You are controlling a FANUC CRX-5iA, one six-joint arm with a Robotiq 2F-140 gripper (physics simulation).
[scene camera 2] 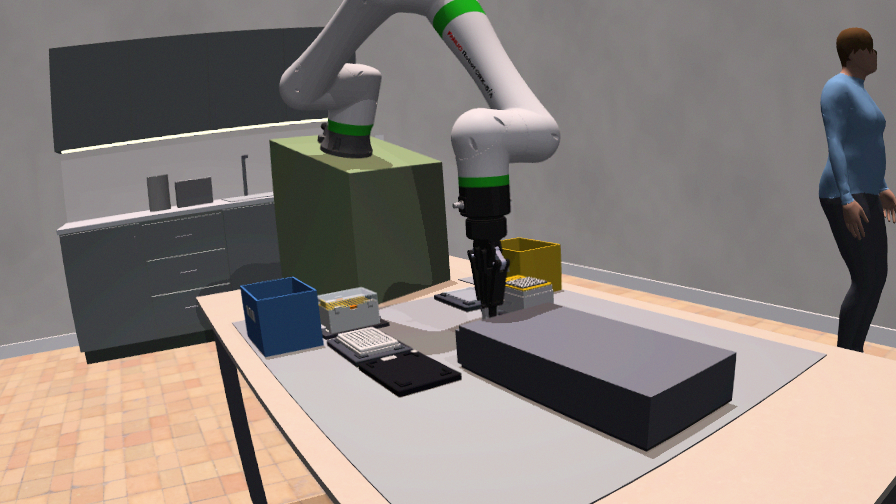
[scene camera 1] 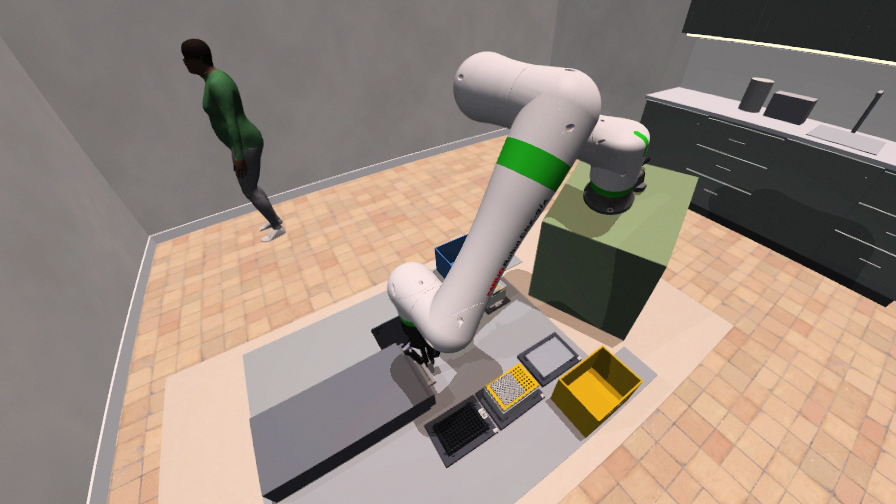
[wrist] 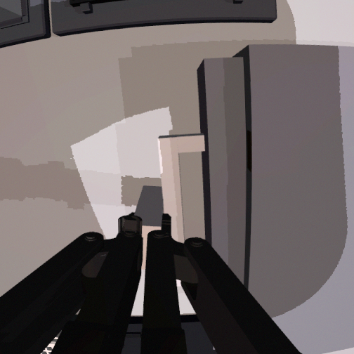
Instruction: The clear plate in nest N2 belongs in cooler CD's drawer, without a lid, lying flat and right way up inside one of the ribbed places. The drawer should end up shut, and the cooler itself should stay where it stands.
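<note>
Cooler CD, taken to be the long grey box [scene camera 1: 338,416] [scene camera 2: 601,351] [wrist: 300,150], stands on the mat. Its drawer front [wrist: 225,150] is up against the body, with a thin dark seam between them; the inside is hidden. A pale handle [wrist: 170,190] stands out from the drawer front. My gripper [scene camera 1: 431,364] [scene camera 2: 492,310] [wrist: 152,202] is shut and empty, pointing down, with its fingertips just outside the handle; whether they touch it is unclear. The clear plate cannot be made out for certain. No nest label is readable, so I cannot tell which nest is N2.
A black nest [scene camera 2: 410,372], a white plate [scene camera 2: 367,340], a tip box [scene camera 2: 349,313] and a blue bin [scene camera 2: 281,319] stand on one side. A black plate [scene camera 1: 462,431], a yellow tip rack [scene camera 1: 512,387], a pale-centred nest [scene camera 1: 550,356] and a yellow bin [scene camera 1: 595,391] stand opposite.
</note>
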